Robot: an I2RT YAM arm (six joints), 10 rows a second.
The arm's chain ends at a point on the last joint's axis. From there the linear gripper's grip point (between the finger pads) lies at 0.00 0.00 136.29 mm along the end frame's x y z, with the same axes.
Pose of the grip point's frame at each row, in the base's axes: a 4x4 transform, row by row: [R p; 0 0 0 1], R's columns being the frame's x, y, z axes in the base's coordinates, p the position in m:
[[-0.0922, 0.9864, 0.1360, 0.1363], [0.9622, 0.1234, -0.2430, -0.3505], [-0.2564, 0.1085, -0.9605, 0.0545], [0, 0, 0, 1]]
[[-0.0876, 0.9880, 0.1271, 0.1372], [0.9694, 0.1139, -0.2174, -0.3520], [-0.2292, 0.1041, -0.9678, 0.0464], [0, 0, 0, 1]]
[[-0.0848, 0.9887, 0.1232, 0.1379], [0.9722, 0.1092, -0.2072, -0.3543], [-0.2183, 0.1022, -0.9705, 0.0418], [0, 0, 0, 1]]
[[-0.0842, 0.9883, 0.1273, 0.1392], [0.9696, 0.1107, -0.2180, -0.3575], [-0.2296, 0.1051, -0.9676, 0.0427], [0, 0, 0, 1]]
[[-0.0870, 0.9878, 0.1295, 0.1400], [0.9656, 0.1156, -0.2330, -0.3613], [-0.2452, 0.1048, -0.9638, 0.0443], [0, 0, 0, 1]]
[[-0.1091, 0.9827, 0.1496, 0.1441], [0.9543, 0.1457, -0.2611, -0.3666], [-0.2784, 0.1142, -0.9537, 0.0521], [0, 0, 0, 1]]
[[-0.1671, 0.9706, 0.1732, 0.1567], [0.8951, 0.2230, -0.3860, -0.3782], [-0.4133, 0.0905, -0.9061, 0.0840], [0, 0, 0, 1]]
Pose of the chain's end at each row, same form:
[[-0.0922, 0.9864, 0.1360, 0.1178], [0.9622, 0.1234, -0.2430, -0.3174], [-0.2564, 0.1085, -0.9605, 0.1854], [0, 0, 0, 1]]
[[-0.0876, 0.9880, 0.1271, 0.1199], [0.9694, 0.1139, -0.2174, -0.3224], [-0.2292, 0.1041, -0.9678, 0.1783], [0, 0, 0, 1]]
[[-0.0848, 0.9887, 0.1232, 0.1211], [0.9722, 0.1092, -0.2072, -0.3261], [-0.2183, 0.1022, -0.9705, 0.1741], [0, 0, 0, 1]]
[[-0.0842, 0.9883, 0.1273, 0.1219], [0.9696, 0.1107, -0.2180, -0.3278], [-0.2296, 0.1051, -0.9676, 0.1746], [0, 0, 0, 1]]
[[-0.0870, 0.9878, 0.1295, 0.1224], [0.9656, 0.1156, -0.2330, -0.3295], [-0.2452, 0.1048, -0.9638, 0.1757], [0, 0, 0, 1]]
[[-0.1091, 0.9827, 0.1496, 0.1237], [0.9543, 0.1457, -0.2611, -0.3310], [-0.2784, 0.1142, -0.9537, 0.1821], [0, 0, 0, 1]]
[[-0.1671, 0.9706, 0.1732, 0.1331], [0.8951, 0.2230, -0.3860, -0.3256], [-0.4133, 0.0905, -0.9061, 0.2075], [0, 0, 0, 1]]

